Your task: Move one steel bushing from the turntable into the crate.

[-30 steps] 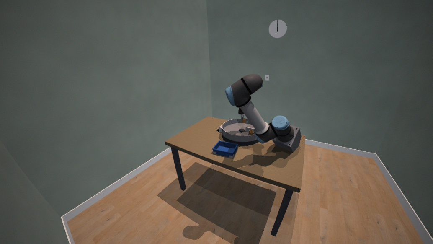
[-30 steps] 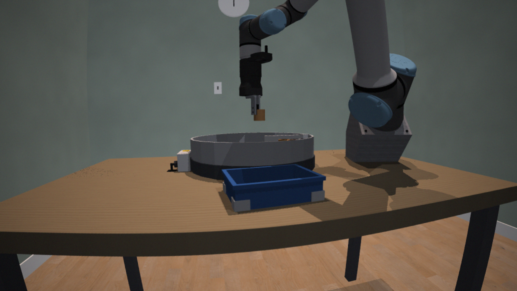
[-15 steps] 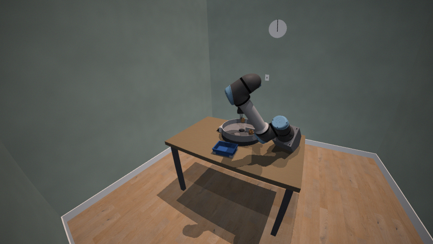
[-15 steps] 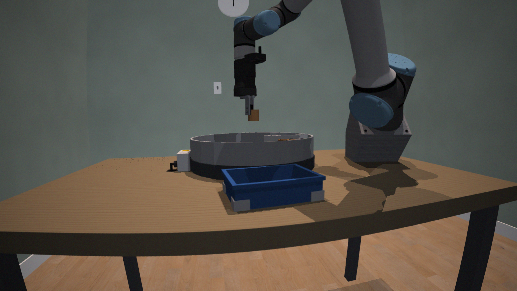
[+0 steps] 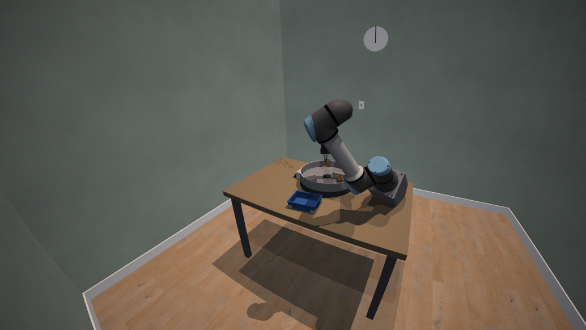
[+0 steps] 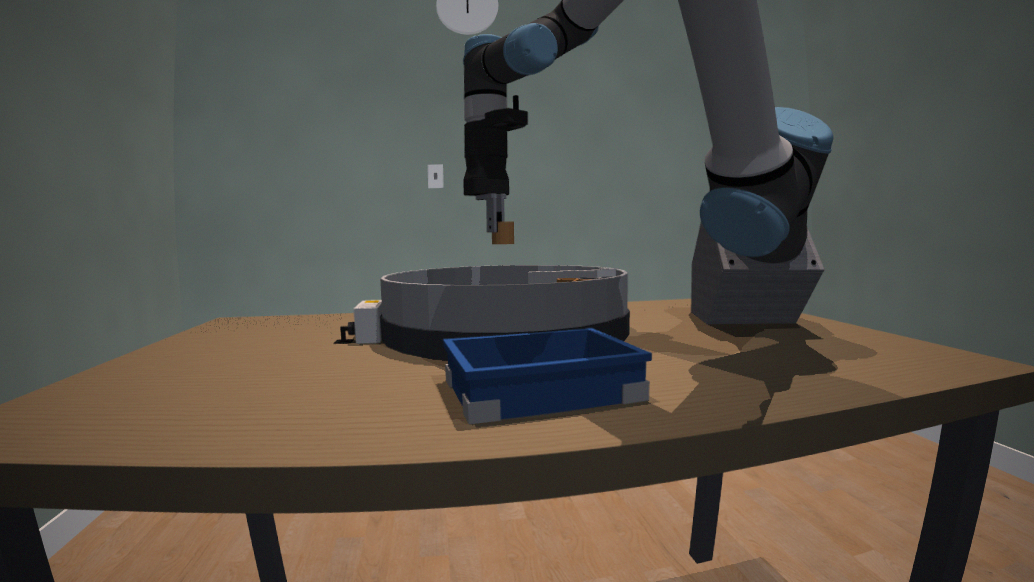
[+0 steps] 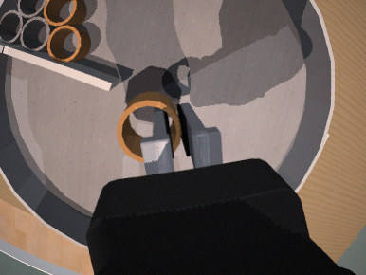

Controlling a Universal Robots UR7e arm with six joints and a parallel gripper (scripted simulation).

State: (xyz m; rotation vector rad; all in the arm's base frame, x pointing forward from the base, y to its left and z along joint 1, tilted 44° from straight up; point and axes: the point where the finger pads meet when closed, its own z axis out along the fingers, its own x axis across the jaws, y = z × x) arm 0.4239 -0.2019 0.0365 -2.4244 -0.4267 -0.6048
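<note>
Right now my hand is 10 mm past the grey round turntable, 10 mm to the left of it and 140 mm above it. Round my hand: blue crate (10 mm ahead, 340 mm to the left, 170 mm below).
</note>
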